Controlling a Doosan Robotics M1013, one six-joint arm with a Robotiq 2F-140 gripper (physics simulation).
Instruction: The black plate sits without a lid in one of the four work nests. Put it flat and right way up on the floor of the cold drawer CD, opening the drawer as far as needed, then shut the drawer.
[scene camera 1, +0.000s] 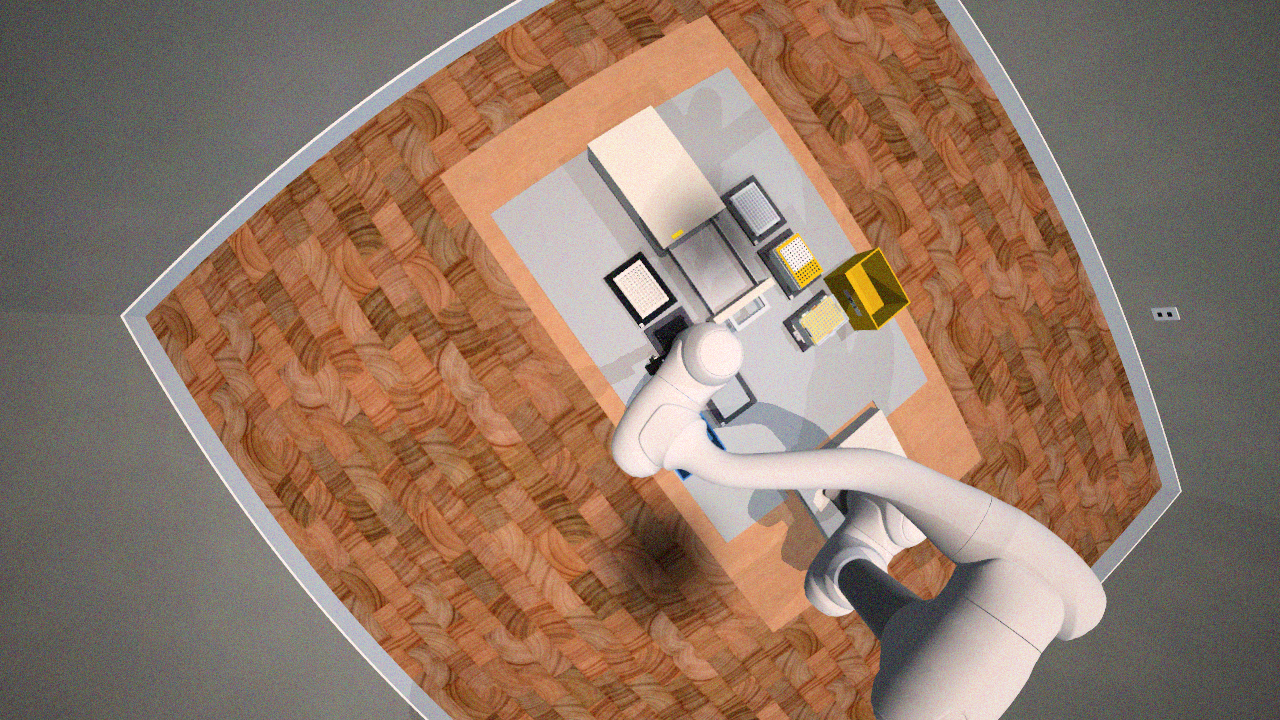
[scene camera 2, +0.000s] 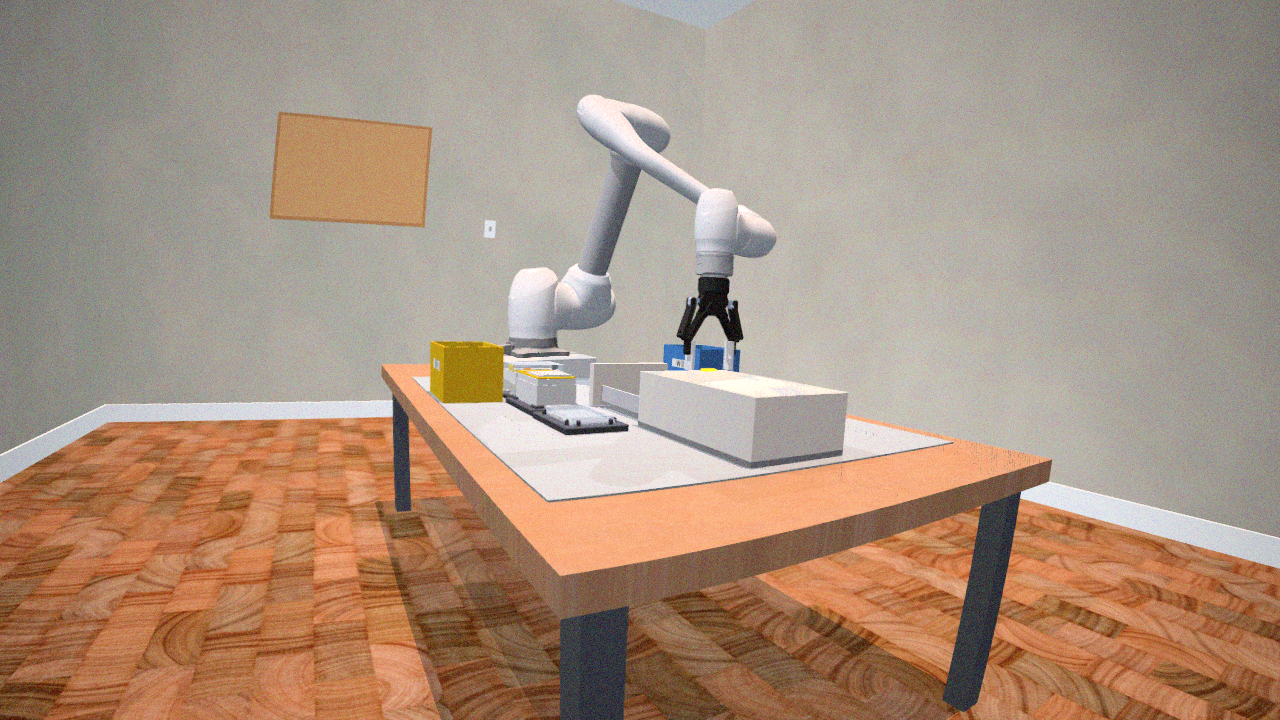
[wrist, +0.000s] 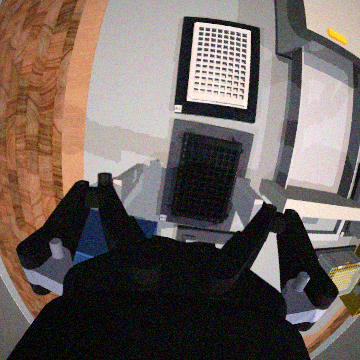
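Where they show: gripper, fingertip midpoint: (wrist: 188, 182); arm's base at its link origin: (scene camera 2: 532, 354).
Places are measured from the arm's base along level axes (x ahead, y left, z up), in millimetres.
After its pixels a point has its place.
Observation:
The black plate (scene camera 1: 667, 332) @(x 710, y 118, z -32 mm) (wrist: 207, 175) @(x 672, y 110, z -32 mm) lies flat, without a lid, in a dark grey nest (wrist: 245, 145) @(x 716, y 53, z -46 mm) beside the open drawer. My gripper (scene camera 2: 708, 356) @(x 677, y 136, z 21 mm) (wrist: 188, 182) @(x 677, y 136, z 21 mm) is open and empty, pointing down, with one finger on each side of the black plate in the wrist view. The arm hides most of it in scene camera 1, and the cabinet hides the fingertips' lower ends in scene camera 2. The cold drawer CD (scene camera 1: 716, 264) @(x 755, y -101, z -40 mm) (wrist: 322, 115) @(x 778, y -83, z -40 mm) stands pulled out of the cream cabinet (scene camera 1: 653, 174) @(x 1028, y -109, z 44 mm) (scene camera 2: 742, 411) @(x 1145, y -228, z 20 mm); its pale floor shows bare. Its front panel (scene camera 1: 742, 301) @(x 647, y -66, z 36 mm) and handle face away from the cabinet.
A white plate (scene camera 1: 640, 284) @(x 848, y 86, z -42 mm) (wrist: 220, 65) @(x 829, y 95, z -32 mm) sits in the neighbouring nest. Another nest (scene camera 1: 750, 394) @(x 431, y 58, z -46 mm) and a blue box (scene camera 2: 677, 357) @(x 478, y 202, z 32 mm) (wrist: 92, 240) @(x 591, y 267, z 32 mm) are on the black plate's other side. Across the drawer stand plates (scene camera 1: 756, 207) @(x 798, y -292, z -31 mm) (scene camera 1: 796, 259) @(x 629, y -260, z 19 mm) (scene camera 1: 820, 317) @(x 471, y -210, z 20 mm) and a yellow bin (scene camera 1: 881, 277) @(x 421, y -441, z 5 mm) (scene camera 2: 465, 371) @(x 511, y -408, z 10 mm).

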